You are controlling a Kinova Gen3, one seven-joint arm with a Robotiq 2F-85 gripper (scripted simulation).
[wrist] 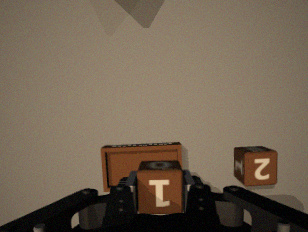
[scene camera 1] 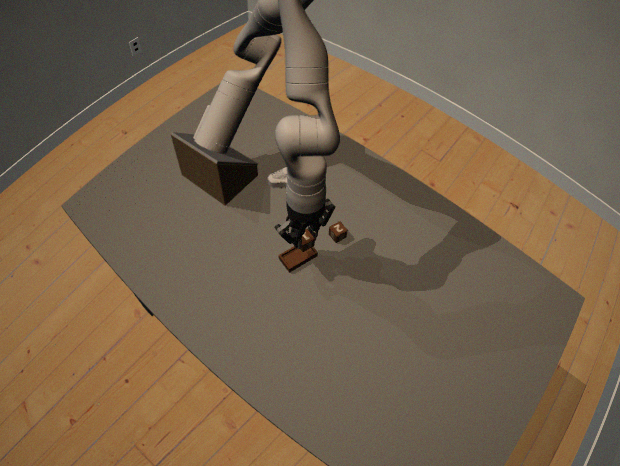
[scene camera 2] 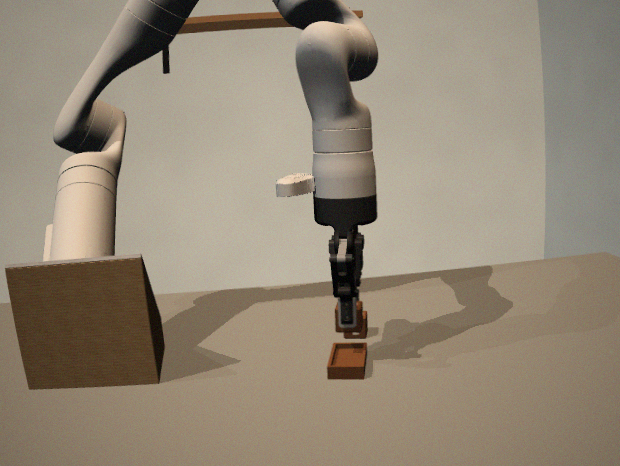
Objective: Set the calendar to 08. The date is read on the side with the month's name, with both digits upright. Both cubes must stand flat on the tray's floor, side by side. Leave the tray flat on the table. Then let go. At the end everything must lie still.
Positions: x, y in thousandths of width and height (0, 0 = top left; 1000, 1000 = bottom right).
Scene:
The gripper shows in the wrist view (521, 787), in scene camera 1 (491, 518) and in scene camera 2 (564, 690).

